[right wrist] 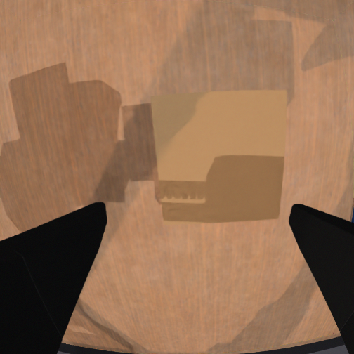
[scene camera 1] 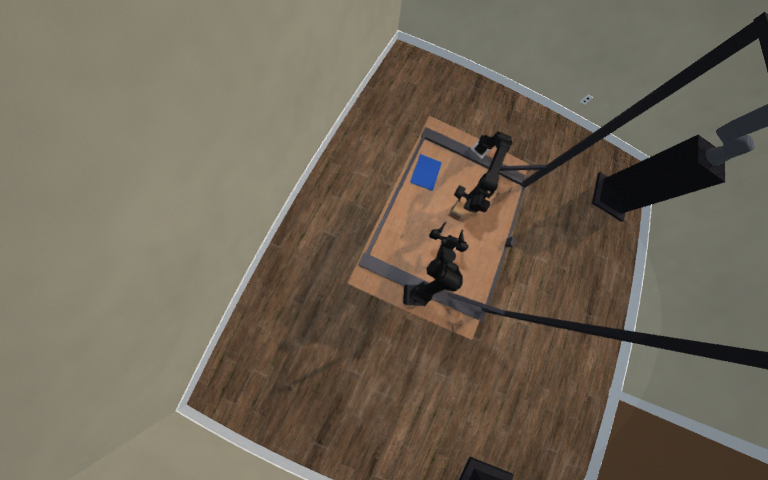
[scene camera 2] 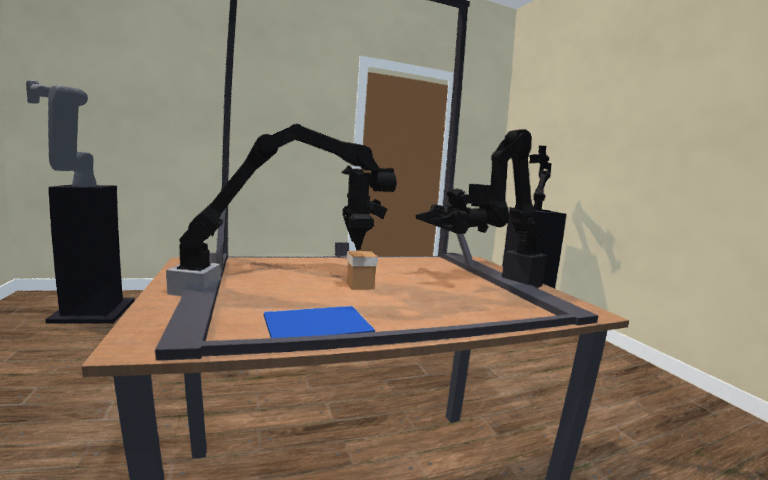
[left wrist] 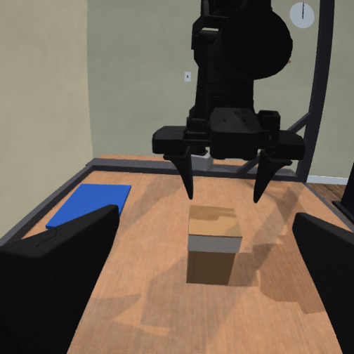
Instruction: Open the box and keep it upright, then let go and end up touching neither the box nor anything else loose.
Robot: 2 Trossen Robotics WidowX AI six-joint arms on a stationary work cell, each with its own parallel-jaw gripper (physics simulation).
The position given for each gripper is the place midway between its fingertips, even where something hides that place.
In view: the left gripper (scene camera 2: 422, 219), the right gripper (scene camera 2: 355, 245) and a flat blue mat (scene camera 2: 335, 320).
The flat blue mat also shows in scene camera 1 (scene camera 1: 426, 171) and in the left wrist view (left wrist: 88, 197). The left gripper is seen too in the left wrist view (left wrist: 208, 218). The right gripper also shows in the right wrist view (right wrist: 200, 213) and in the left wrist view (left wrist: 222, 199).
